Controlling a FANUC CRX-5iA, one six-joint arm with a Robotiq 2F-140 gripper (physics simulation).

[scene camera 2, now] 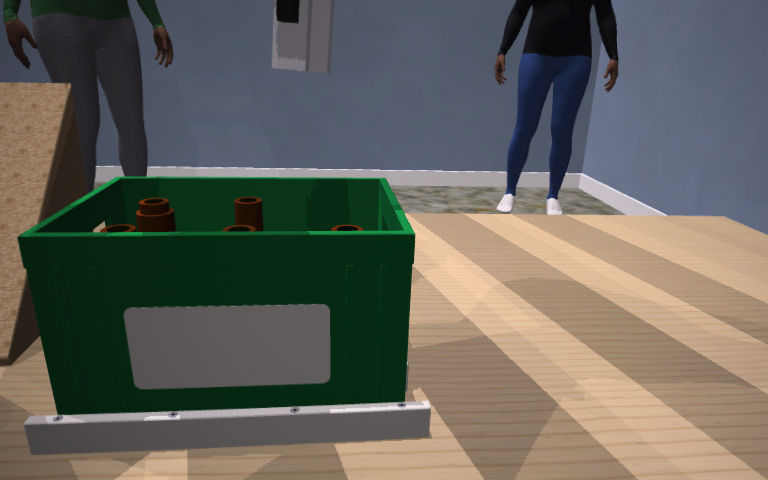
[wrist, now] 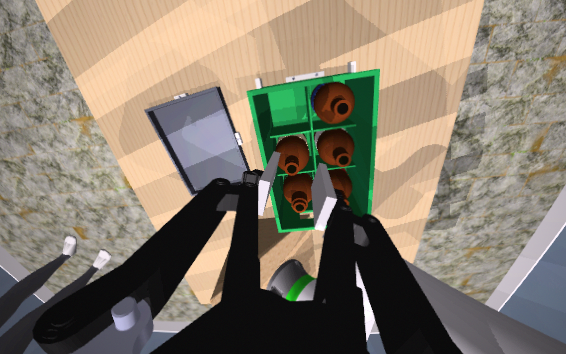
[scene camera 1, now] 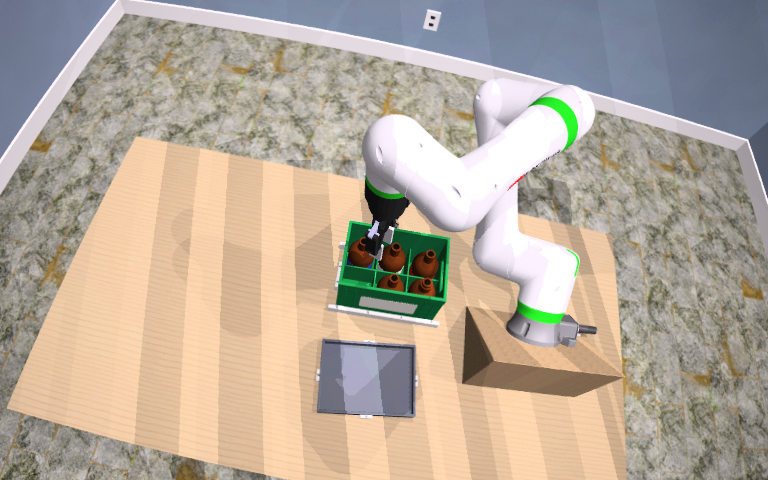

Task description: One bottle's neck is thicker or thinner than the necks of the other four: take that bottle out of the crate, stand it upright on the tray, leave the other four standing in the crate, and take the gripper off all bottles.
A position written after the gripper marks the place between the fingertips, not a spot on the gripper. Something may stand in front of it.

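Observation:
The gripper (wrist: 296,170) appears in the wrist view, and scene camera 1 shows the gripper (scene camera 1: 380,248) as well, as does scene camera 2, with the gripper (scene camera 2: 302,71). A grey tray (wrist: 198,132) is visible too.

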